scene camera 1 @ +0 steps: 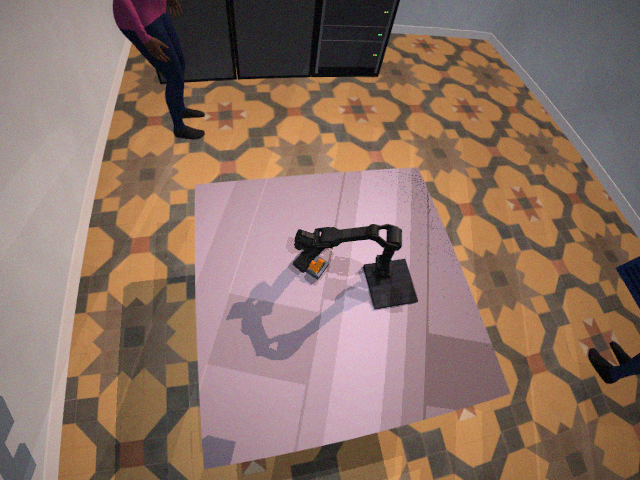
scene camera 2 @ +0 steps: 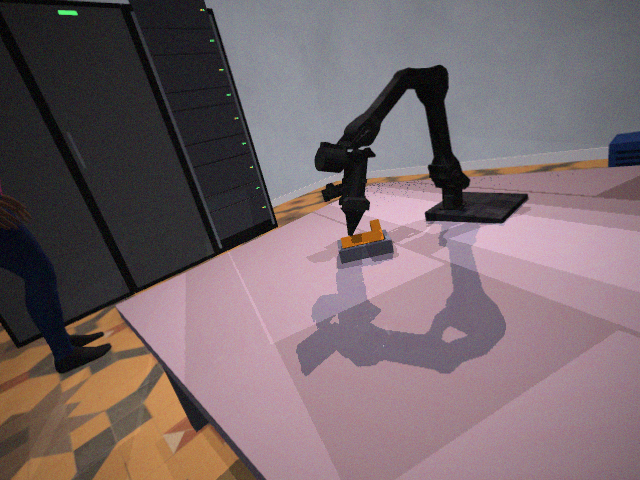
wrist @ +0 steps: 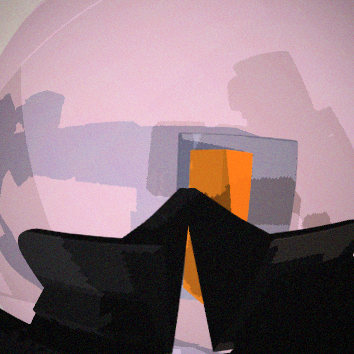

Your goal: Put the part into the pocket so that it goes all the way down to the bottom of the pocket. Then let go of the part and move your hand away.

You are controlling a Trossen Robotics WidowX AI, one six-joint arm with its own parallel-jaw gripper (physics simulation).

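Places are measured from the arm's base along level axes (x back, y up, z left), in centimetres.
Pixels of known places: gripper, between the fingertips: (scene camera 1: 302,260) (scene camera 2: 350,235) (wrist: 186,195); arm's base, origin of its link: (scene camera 1: 380,273) (scene camera 2: 452,206).
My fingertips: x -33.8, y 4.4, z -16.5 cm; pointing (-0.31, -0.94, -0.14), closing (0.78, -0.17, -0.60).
Note:
For each thing: its top centre in the pictures, then the offset to it from my fingertips. Level surfaces: height alone.
- orange L-shaped part, centre of its top: (wrist: 238,260) (scene camera 2: 358,224) (scene camera 1: 311,257) dy +1.5, dx +4.1, dz +0.7 cm
- grey block, centre of its top: (wrist: 234,232) (scene camera 2: 362,239) (scene camera 1: 311,261) dy -3.1, dx +4.6, dz +0.6 cm
- pink table, height of its surface: dy -6.8 cm
The orange L-shaped part (scene camera 1: 316,266) (scene camera 2: 364,238) (wrist: 241,185) lies at the pocket of the grey block (scene camera 2: 366,252) (wrist: 274,157). Its top stands above the block's rim in the scene camera 2 view. How deep its underside sits is hidden. My gripper (scene camera 2: 352,234) (wrist: 186,195) is shut with nothing between the fingers. Its tips are at the top of the part's long bar, near the left end in the scene camera 2 view; whether they touch it I cannot tell. In the wrist view the fingers cover much of the part and the near side of the block.
The block rests on the pink table (scene camera 1: 258,413) (scene camera 2: 248,413). The arm's black base plate (scene camera 1: 391,284) (scene camera 2: 480,205) stands to the right of the block. Dark cabinets (scene camera 1: 273,36) (scene camera 2: 77,129) and a standing person (scene camera 1: 173,67) (scene camera 2: 31,268) are beyond the table's edge.

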